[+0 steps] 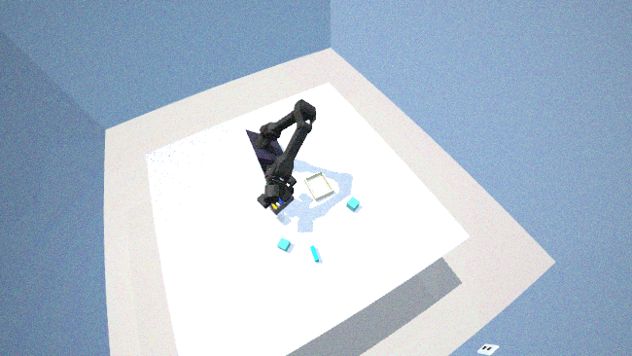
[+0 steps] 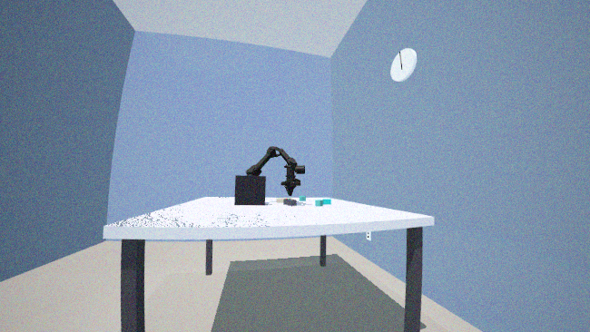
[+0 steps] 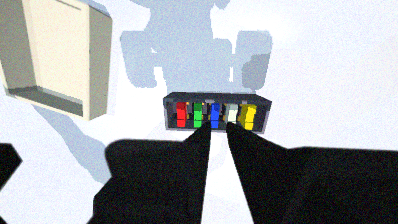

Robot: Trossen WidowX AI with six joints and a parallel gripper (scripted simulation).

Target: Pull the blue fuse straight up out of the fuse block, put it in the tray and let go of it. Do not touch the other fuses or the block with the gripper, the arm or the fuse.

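Right now the blue fuse is 4 cm below my gripper tip. Also, from my gripper tip: white fuse (2 cm to the right, 4 cm below); yellow fuse (1 cm ahead, 4 cm to the right, 4 cm below); green fuse (1 cm behind, 2 cm to the left, 4 cm below).
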